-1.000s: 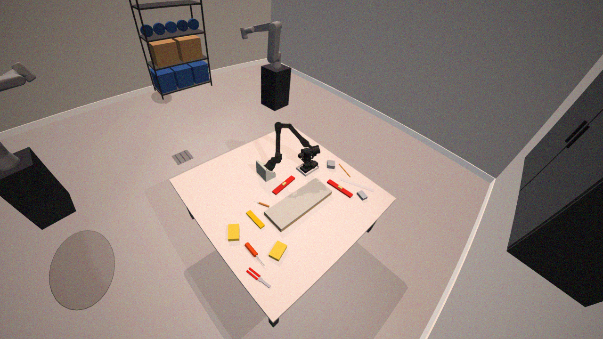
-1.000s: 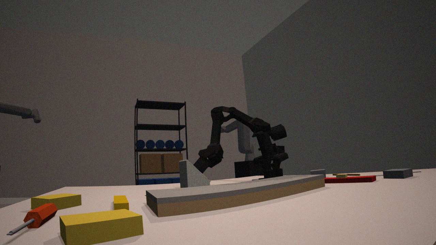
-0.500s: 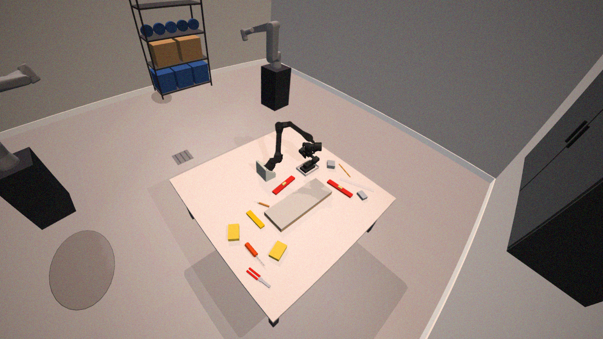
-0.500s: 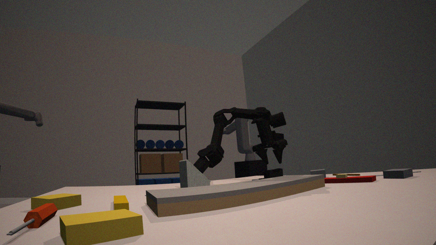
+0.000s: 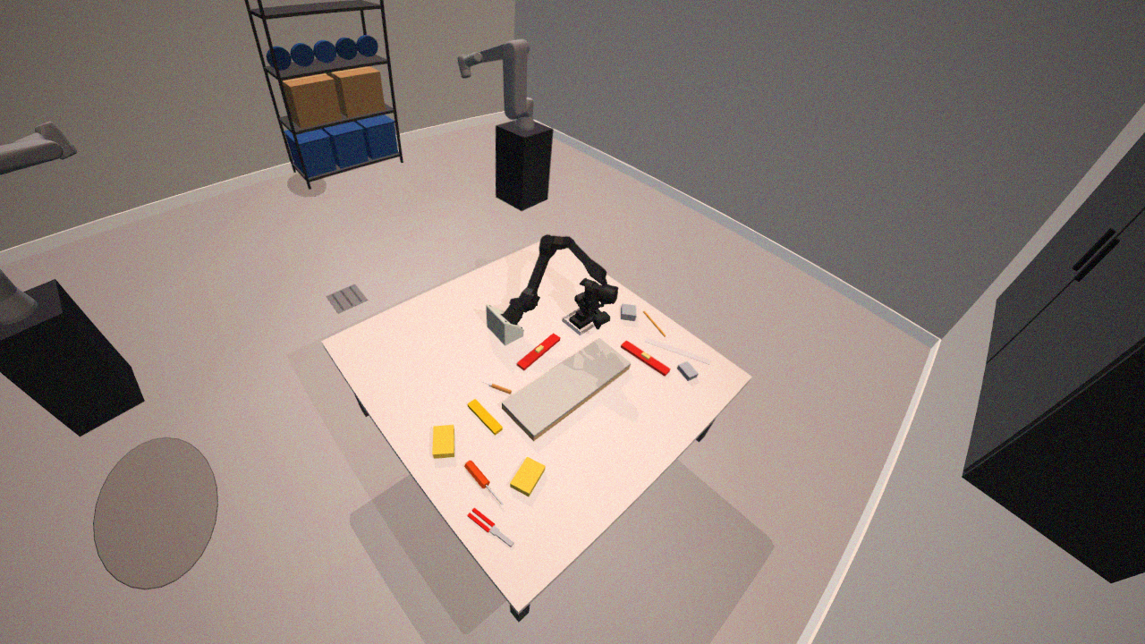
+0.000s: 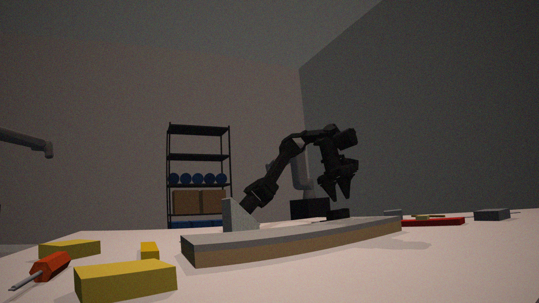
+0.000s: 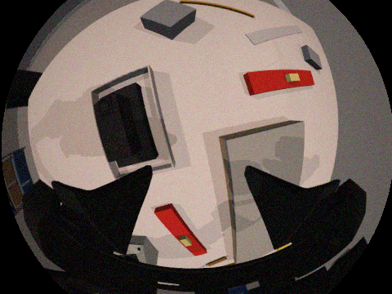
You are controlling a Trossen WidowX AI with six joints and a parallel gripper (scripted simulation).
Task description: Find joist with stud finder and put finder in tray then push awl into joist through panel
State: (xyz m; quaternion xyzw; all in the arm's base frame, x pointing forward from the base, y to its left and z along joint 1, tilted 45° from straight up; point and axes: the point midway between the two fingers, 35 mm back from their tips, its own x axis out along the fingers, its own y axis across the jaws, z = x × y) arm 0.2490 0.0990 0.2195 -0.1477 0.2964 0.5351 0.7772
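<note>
Now: the awl 47 cm to the right of my gripper tip, 10 cm behind it and 9 cm below it. Also, from my gripper tip: grey tray: 9 cm behind, 8 cm below, 7 cm to the left; then stud finder: 9 cm to the left, 9 cm behind, 5 cm below; then pencil: 29 cm to the left, 16 cm ahead, 9 cm below.
</note>
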